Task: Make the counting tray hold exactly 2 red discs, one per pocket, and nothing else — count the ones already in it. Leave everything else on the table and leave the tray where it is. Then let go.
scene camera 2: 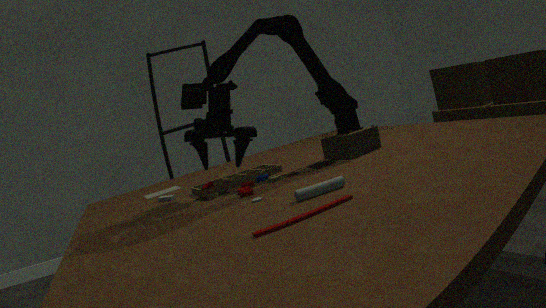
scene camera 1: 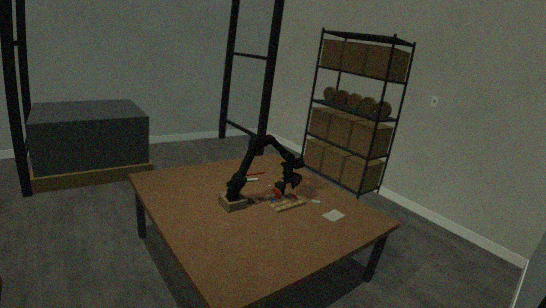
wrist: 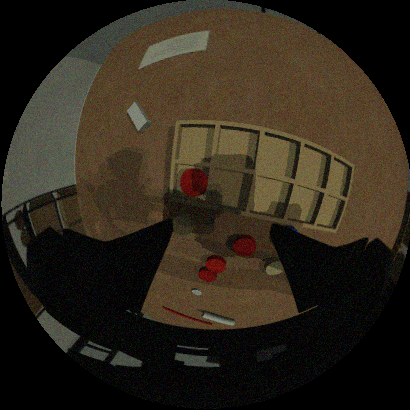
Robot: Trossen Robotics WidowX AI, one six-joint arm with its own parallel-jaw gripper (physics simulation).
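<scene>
The wooden counting tray (scene camera 1: 287, 206) (scene camera 2: 270, 168) (wrist: 277, 155) has two rows of pockets. One red disc (scene camera 1: 294, 197) (scene camera 2: 207, 185) (wrist: 194, 182) sits in the end pocket at the left of the near row in the wrist view; the other pockets show no disc, though some are shadowed. Outside the tray lie a red disc (wrist: 244, 246) close to its long side, and two more, a red disc (wrist: 216, 263) and a red disc (wrist: 207, 274), touching or overlapping. My gripper (scene camera 1: 287, 190) (scene camera 2: 222, 167) (wrist: 222, 226) is wide open and empty, above the tray's long side.
A blue piece (scene camera 2: 262, 177) (wrist: 293, 229) and a pale disc (wrist: 274, 268) lie beside the tray. A small white piece (scene camera 2: 257, 199) (wrist: 196, 292), white cylinder (scene camera 2: 320, 189) (wrist: 218, 318) and red stick (scene camera 2: 302, 216) (wrist: 187, 315) lie farther off. A white block (wrist: 138, 117) and paper (scene camera 1: 333, 215) (wrist: 175, 47) lie past the tray's end.
</scene>
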